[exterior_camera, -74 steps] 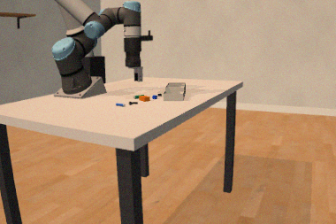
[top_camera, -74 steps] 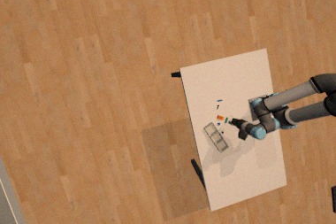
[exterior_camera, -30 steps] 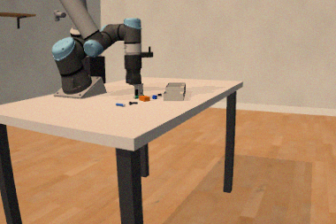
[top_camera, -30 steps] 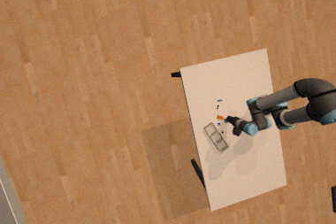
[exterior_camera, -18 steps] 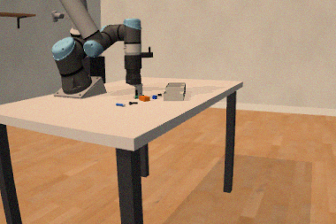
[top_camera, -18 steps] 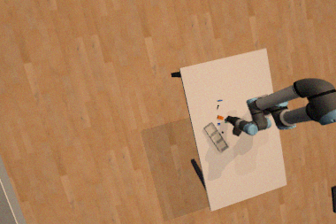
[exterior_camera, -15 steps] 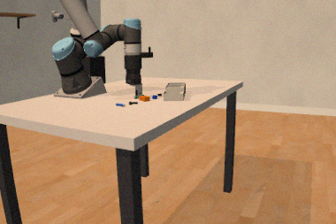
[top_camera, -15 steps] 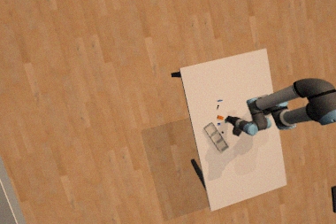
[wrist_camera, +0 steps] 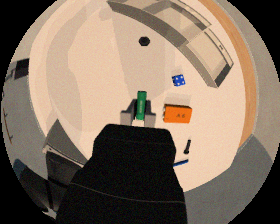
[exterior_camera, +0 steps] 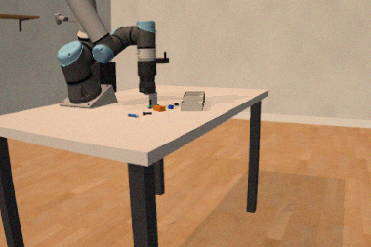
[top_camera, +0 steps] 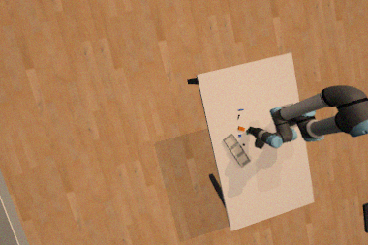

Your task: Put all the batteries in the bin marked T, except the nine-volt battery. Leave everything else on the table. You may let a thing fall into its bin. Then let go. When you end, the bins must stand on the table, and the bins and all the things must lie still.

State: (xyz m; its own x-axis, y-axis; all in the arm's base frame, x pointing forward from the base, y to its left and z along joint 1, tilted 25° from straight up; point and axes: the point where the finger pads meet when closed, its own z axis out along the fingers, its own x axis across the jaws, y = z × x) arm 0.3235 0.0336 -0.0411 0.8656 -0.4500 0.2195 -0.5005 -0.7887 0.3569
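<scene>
My hand is 4 cm short of the orange block, 3 cm to the left of it and 1 cm above it. From my hand the other things lie so: grey bin (12 cm to the left, 12 cm ahead); then green piece (1 cm below); then black screw (13 cm to the right, 5 cm ahead, 1 cm below).
</scene>
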